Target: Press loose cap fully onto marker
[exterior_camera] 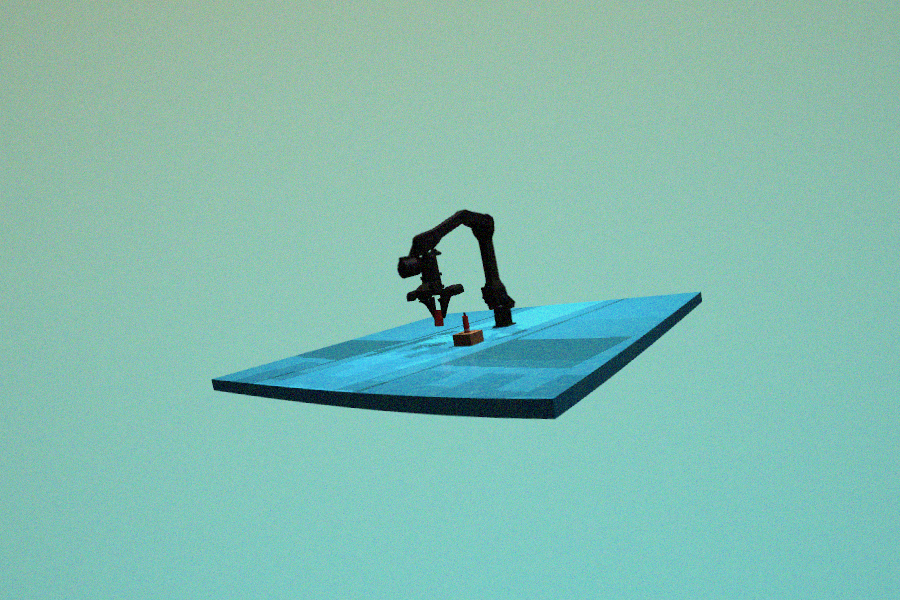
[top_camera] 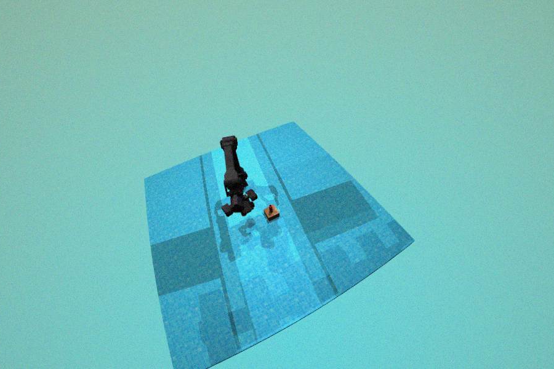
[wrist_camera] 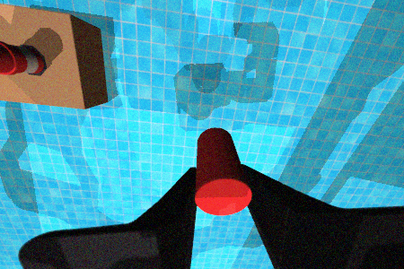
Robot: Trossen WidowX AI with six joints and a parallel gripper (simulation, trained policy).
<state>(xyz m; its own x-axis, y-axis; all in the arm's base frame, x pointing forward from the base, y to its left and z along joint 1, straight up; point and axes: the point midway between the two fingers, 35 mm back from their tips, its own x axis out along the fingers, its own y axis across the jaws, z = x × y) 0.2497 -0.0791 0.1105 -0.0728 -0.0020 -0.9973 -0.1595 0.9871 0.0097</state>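
Now: the tan holder block 6 cm ahead of my gripper tip, 14 cm to the left of it and 6 cm below it. Round my gripper tip: red cap (1 cm ahead).
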